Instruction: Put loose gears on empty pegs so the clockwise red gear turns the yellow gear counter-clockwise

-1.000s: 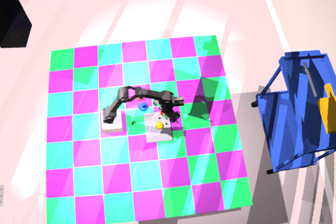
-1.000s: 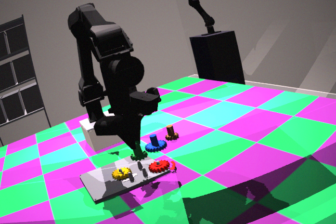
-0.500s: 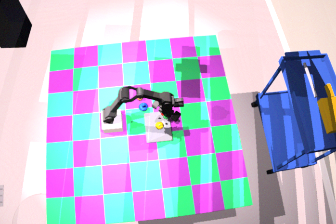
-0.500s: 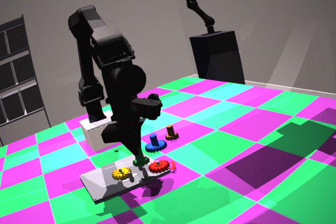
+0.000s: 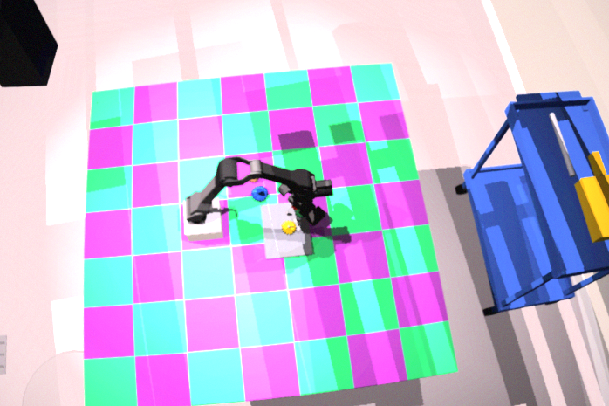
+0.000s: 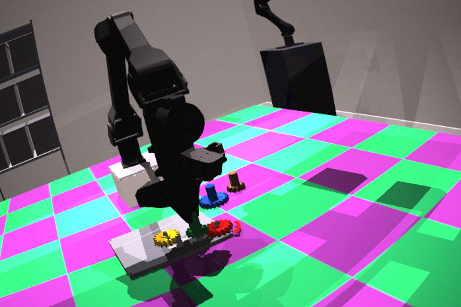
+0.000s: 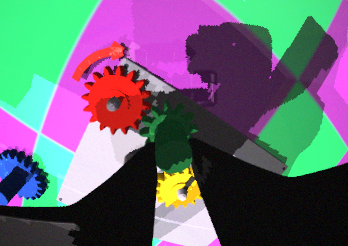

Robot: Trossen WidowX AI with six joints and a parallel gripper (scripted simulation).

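The red gear lies 10 mm behind my gripper tip, 40 mm to the left of it and 40 mm below it. From my gripper tip the other things lie so: green gear 10 mm below; then red arrow 70 mm to the left, 40 mm below; then yellow gear 40 mm behind, 50 mm to the right, 30 mm below.
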